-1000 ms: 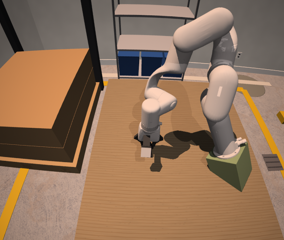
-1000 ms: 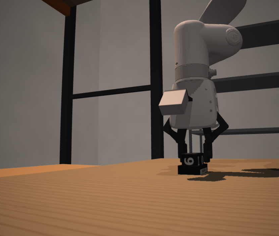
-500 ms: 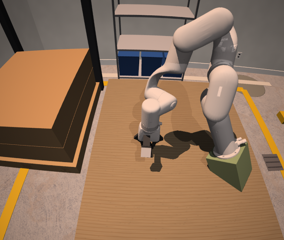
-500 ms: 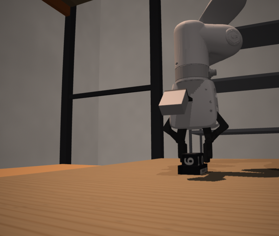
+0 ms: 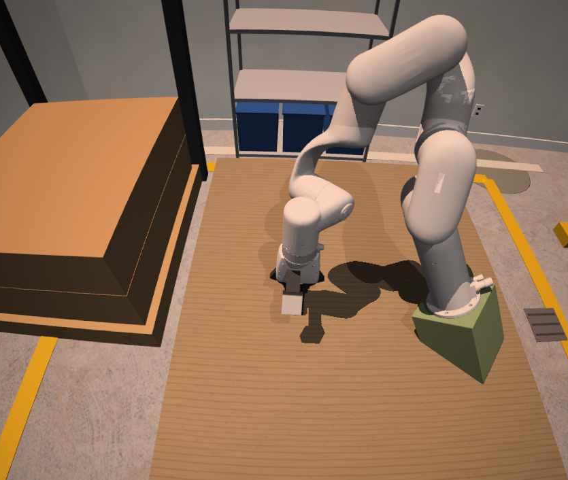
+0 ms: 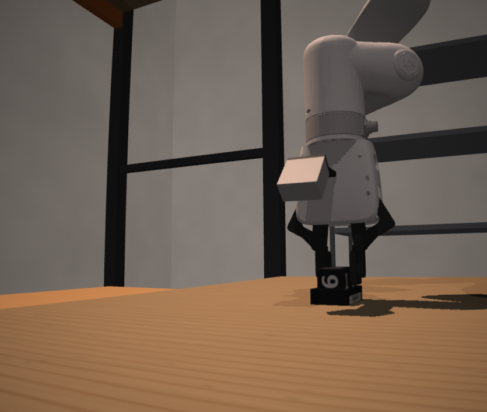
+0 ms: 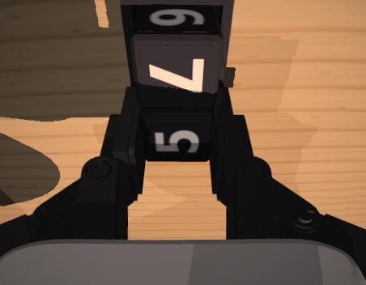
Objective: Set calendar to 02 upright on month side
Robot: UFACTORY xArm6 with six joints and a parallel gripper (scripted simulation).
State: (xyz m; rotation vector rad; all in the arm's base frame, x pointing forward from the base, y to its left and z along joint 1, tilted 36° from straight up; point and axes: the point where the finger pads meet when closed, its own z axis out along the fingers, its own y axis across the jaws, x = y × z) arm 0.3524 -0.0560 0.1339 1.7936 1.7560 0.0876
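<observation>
My hand is 20 mm to the right of the black calendar tray and 30 mm above it. Round my hand: cube (30 mm to the left, 10 mm below).
</observation>
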